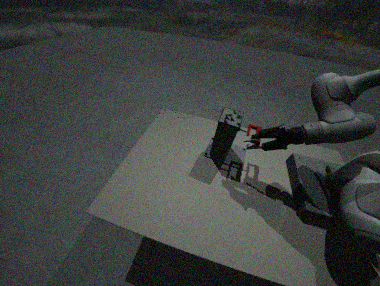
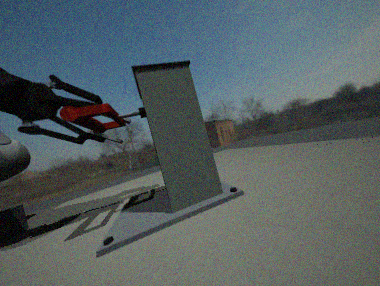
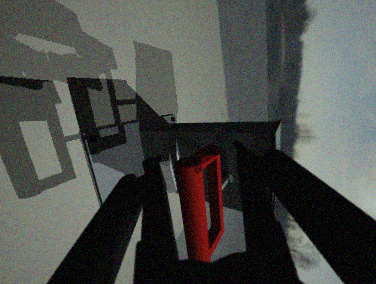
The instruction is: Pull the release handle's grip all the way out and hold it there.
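The release handle's red grip (image 1: 254,126) (image 2: 82,112) (image 3: 192,210) is a rectangular loop with a thick bar on the gripper side. It stands out from the upper part of a grey box-shaped post (image 1: 224,143) (image 2: 177,130). A thin rod (image 2: 132,115) shows between the grip and the post's collar. My gripper (image 1: 252,140) (image 2: 104,120) (image 3: 196,141) is shut on the grip, with one black finger on each side of it and the fingertips pointing at the post. The exact finger contact is too dark to see.
The post stands on a bolted base plate (image 2: 135,226) on a pale slab (image 1: 145,185). A dark box (image 1: 297,200) sits by the arm's base. Shadows of the arm and grip fall on the slab. A brick building (image 2: 220,133) stands far behind.
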